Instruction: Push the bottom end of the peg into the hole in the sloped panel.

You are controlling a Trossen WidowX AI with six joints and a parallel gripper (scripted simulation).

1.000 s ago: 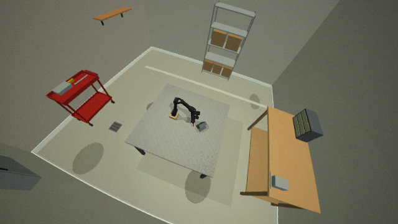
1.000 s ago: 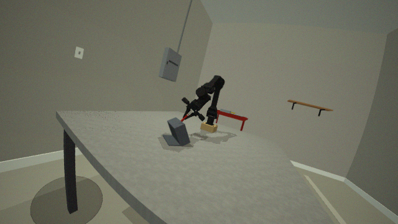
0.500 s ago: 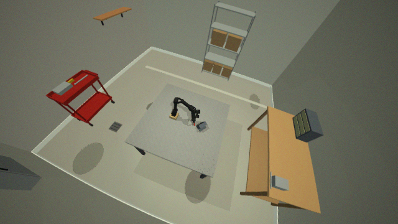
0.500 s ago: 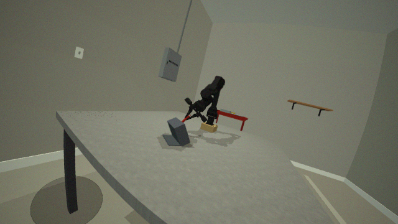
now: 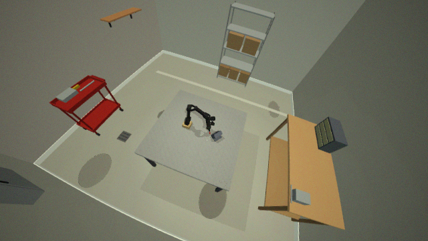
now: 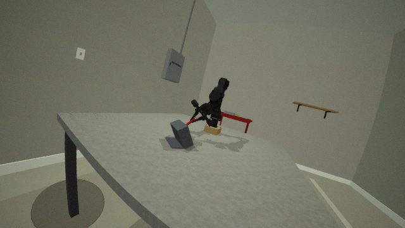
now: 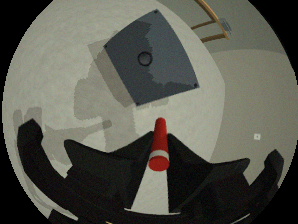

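Right now my gripper tip is 110 mm short of the grey sloped panel, 50 mm above it and 20 mm to the right of it. From my gripper tip the other things lie so: red round peg: 10 mm to the left, 10 mm behind, 10 mm above.
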